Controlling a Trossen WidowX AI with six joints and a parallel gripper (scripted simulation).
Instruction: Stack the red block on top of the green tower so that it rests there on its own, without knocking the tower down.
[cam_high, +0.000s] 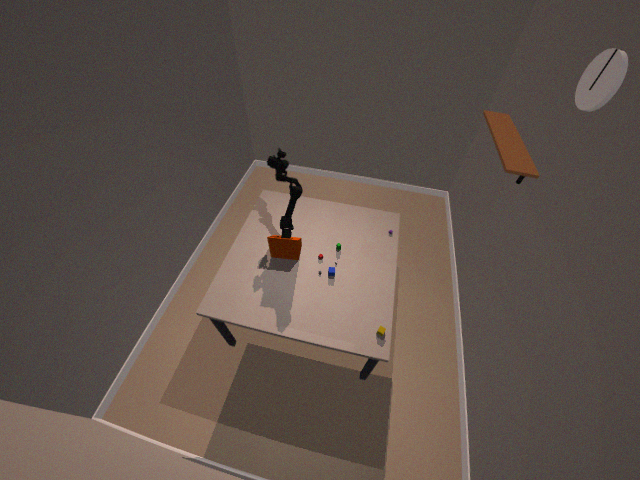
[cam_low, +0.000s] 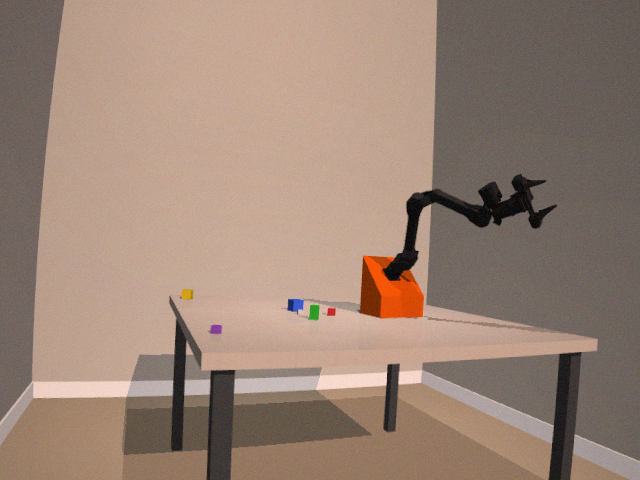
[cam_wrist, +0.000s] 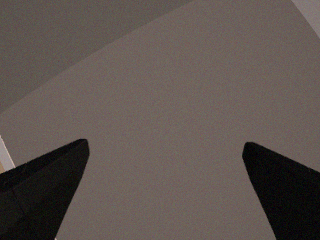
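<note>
My gripper tip is now 66 cm to the left of the red block, 47 cm above it and 43 cm short of it. Also, from my gripper tip: blue block (79 cm to the right, 52 cm ahead, 46 cm below); then purple block (99 cm ahead, 47 cm below, 34 cm to the right); then yellow block (121 cm to the right, 87 cm ahead, 46 cm below).
</note>
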